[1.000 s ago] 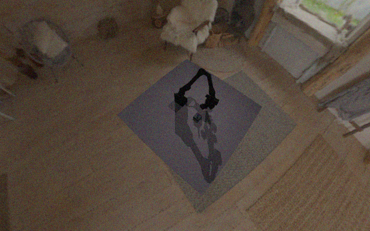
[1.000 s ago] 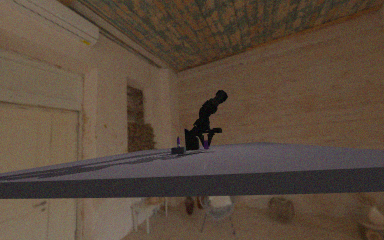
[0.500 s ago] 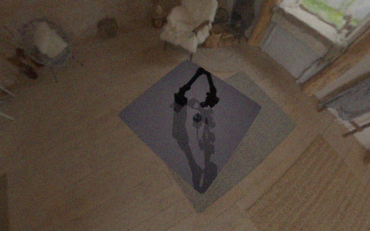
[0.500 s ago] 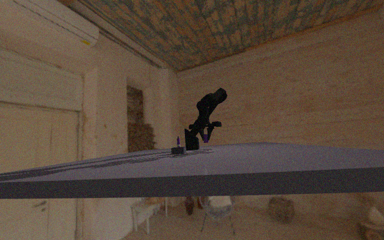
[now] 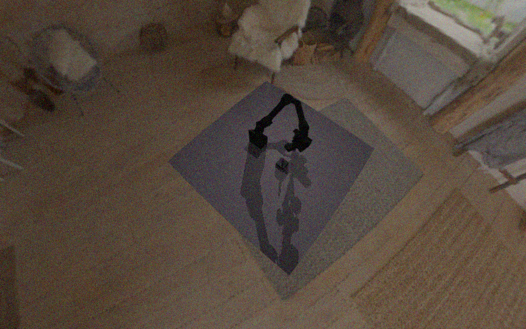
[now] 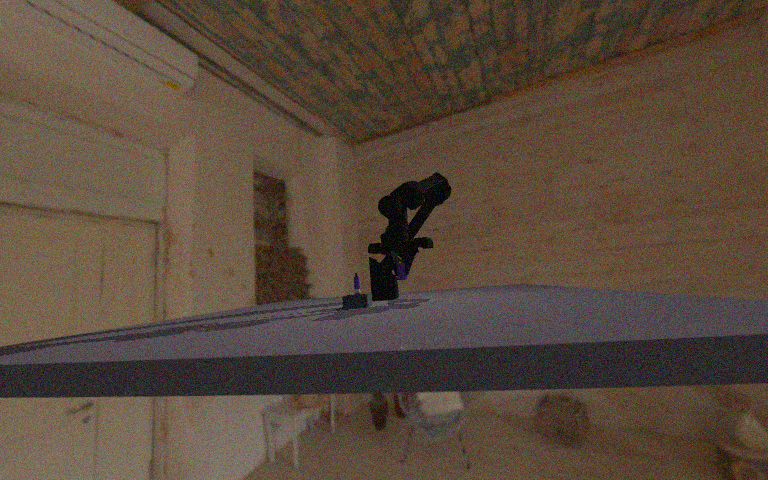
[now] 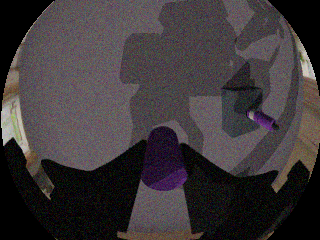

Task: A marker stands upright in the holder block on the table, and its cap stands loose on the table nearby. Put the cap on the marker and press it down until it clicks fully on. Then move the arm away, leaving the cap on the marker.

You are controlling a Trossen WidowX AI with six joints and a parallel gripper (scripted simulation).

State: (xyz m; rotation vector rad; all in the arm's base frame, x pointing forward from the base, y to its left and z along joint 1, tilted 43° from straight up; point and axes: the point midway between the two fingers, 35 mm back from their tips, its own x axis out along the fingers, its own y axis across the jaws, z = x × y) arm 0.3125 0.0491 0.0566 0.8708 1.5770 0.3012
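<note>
Now: the dark holder block 14 cm to the right of my gripper tip, 6 cm below it and 2 cm behind it. Round my gripper tip: purple cap 1 cm above.
</note>
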